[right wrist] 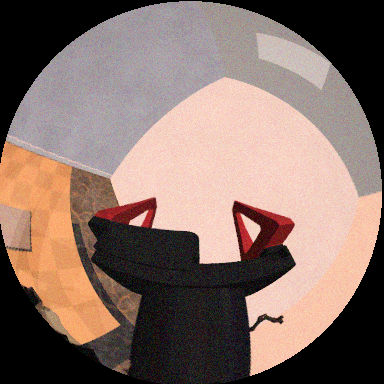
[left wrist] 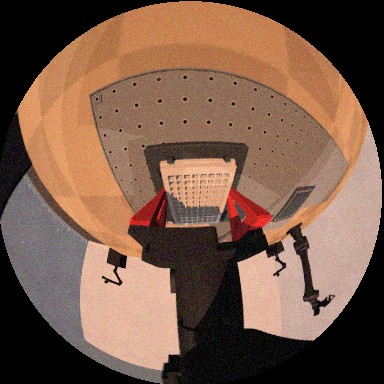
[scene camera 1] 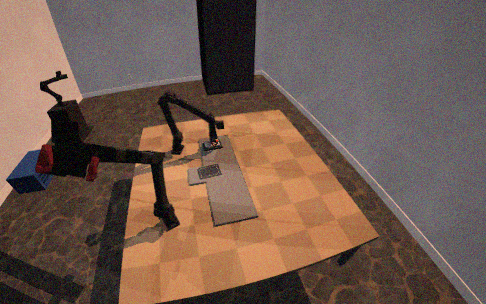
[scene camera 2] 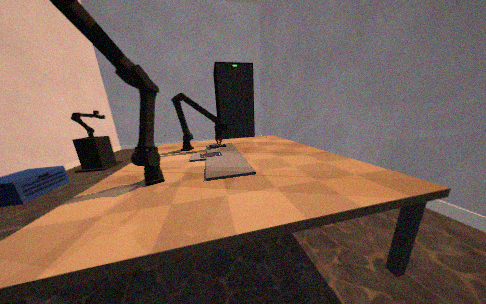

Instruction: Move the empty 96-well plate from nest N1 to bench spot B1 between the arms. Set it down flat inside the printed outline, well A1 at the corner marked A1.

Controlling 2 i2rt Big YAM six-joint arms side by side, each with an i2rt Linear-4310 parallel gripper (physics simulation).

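Frame: origin at the left arm's base, x ahead, y up, z right, level; centimetres.
Seen in the pictures: left gripper, between the fingertips: (left wrist: 197, 187) (scene camera 1: 214, 144) (scene camera 2: 219, 145); right gripper, between the fingertips: (right wrist: 194, 203) (scene camera 1: 74, 171); left arm's base, origin of its link: (scene camera 1: 178, 150) (scene camera 2: 187, 149); right arm's base, origin of its link: (left wrist: 293, 227) (scene camera 1: 170, 220) (scene camera 2: 154, 180).
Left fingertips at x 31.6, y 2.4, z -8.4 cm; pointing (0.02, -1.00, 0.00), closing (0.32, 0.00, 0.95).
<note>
Pixels of each thing's top centre, then the offset from my left fingertips to it. "pt": a spot on its surface instead. Level surfaces: height alone.
- pale 96-well plate, centre of its top: (left wrist: 197, 203) dx -1.6, dy +1.5, dz +0.6 cm
- dark nest N1, a spot on its surface: (left wrist: 155, 151) pt dx +3.7, dy +0.1, dz -6.5 cm
- grey perforated board, height of its surface: dy -1.1 cm
- checkered wooden table, height of its surface: dy -2.4 cm
The pale 96-well plate (left wrist: 200, 185) sits in the dark nest N1 (left wrist: 155, 151), lying flat as far as the left wrist view shows. My left gripper (left wrist: 197, 187) (scene camera 1: 215, 142) (scene camera 2: 218, 142) points down over it and is shut on the plate, one red finger against each long side. Bench spot B1 shows as a dark outlined rectangle (left wrist: 286, 203) (scene camera 1: 199, 173), to the right in the left wrist view; its A1 mark is too small to read. My right gripper (right wrist: 194, 203) (scene camera 1: 67, 174) is open and empty, far left in scene camera 1, away from the plate.
The grey perforated board (scene camera 1: 235, 200) (scene camera 2: 230, 167) (left wrist: 172, 89) lies on the checkered wooden table (scene camera 1: 300, 200) (scene camera 2: 350, 185). A tall black cabinet (scene camera 1: 227, 50) (scene camera 2: 234, 100) stands behind. A blue box (scene camera 1: 30, 172) (scene camera 2: 40, 184) lies at the left.
</note>
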